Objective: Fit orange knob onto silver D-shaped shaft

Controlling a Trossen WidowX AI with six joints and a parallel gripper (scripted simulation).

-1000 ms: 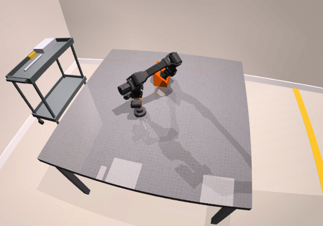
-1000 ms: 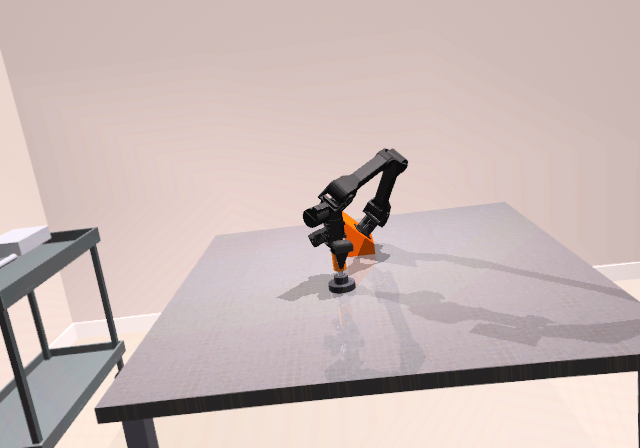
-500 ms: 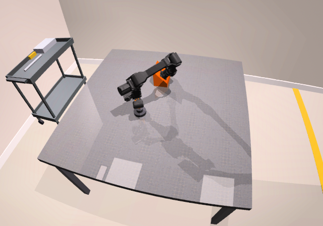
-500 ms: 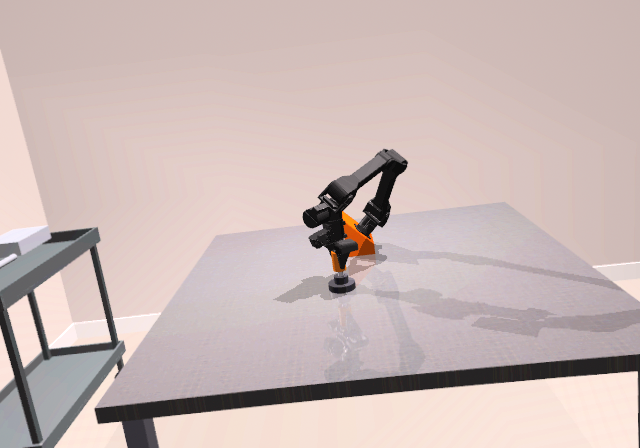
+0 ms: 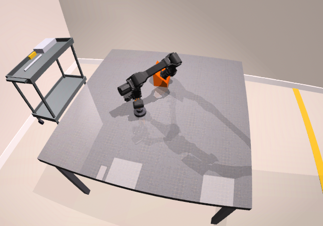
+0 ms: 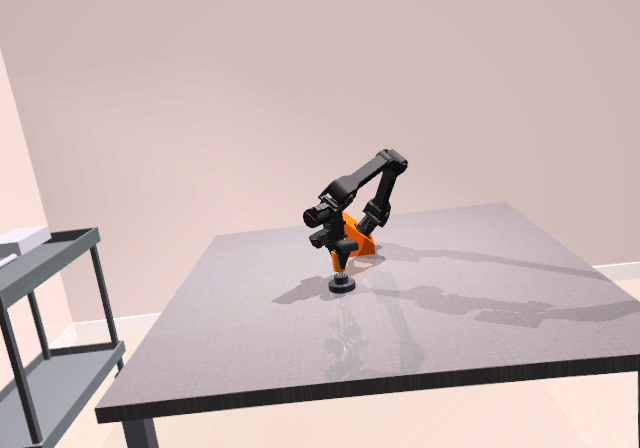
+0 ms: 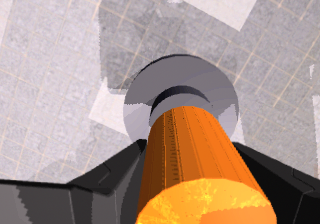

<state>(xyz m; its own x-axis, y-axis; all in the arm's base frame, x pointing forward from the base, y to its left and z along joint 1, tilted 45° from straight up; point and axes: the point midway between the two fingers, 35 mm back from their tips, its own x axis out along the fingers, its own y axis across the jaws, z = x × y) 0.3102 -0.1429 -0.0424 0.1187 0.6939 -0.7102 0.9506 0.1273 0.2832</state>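
Right now my gripper tip is 3 cm below the orange knob. Also, from my gripper tip: round pedestal 4 cm below.
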